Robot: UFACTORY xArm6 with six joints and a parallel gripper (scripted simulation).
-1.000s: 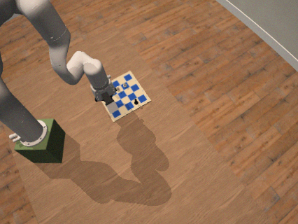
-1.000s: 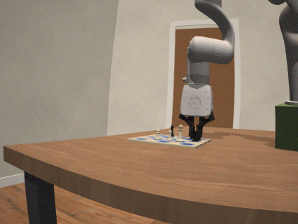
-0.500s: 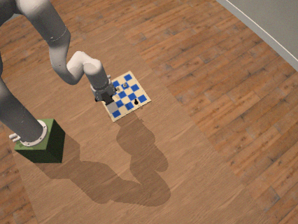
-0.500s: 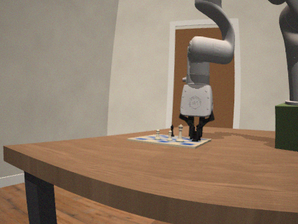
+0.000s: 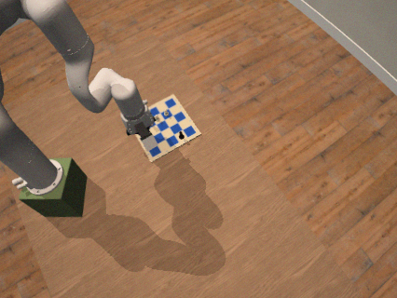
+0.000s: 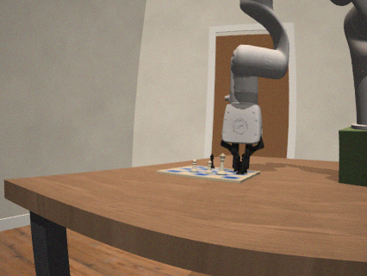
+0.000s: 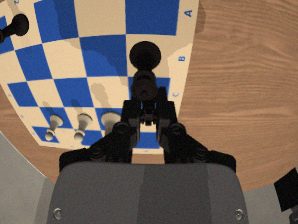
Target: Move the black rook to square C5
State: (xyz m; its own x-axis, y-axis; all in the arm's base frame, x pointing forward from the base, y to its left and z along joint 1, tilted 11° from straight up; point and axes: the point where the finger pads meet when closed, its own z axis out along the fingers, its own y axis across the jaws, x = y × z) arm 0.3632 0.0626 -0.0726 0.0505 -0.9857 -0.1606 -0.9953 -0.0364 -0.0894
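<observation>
My hand is 8 cm short of the blue-and-cream chessboard and 3 cm above it.
</observation>
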